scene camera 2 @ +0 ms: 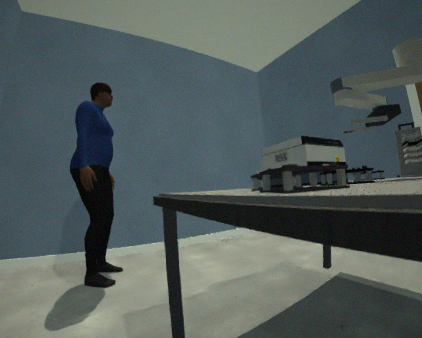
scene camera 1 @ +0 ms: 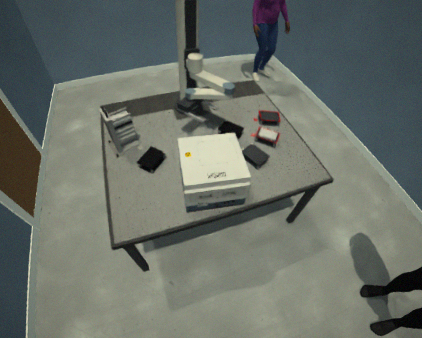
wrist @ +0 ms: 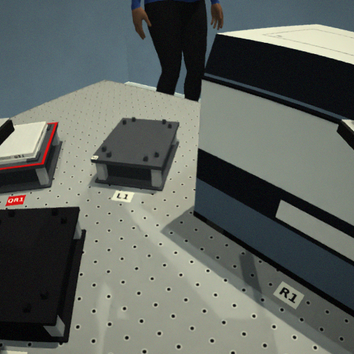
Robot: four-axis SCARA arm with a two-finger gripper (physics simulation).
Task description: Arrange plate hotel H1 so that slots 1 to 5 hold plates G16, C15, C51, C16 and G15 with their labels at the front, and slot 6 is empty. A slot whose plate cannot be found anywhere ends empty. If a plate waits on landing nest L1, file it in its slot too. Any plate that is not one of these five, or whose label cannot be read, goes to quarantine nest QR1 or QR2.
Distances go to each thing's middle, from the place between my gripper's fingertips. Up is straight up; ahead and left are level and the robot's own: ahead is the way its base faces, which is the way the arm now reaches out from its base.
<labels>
The large white instrument (scene camera 2: 299, 155) lies 34 cm ahead of my hand, 11 cm to the right of it and 15 cm below it. Also, from my hand: landing nest L1 (wrist: 127, 143): 24 cm ahead, 25 cm to the left, 21 cm below.
</labels>
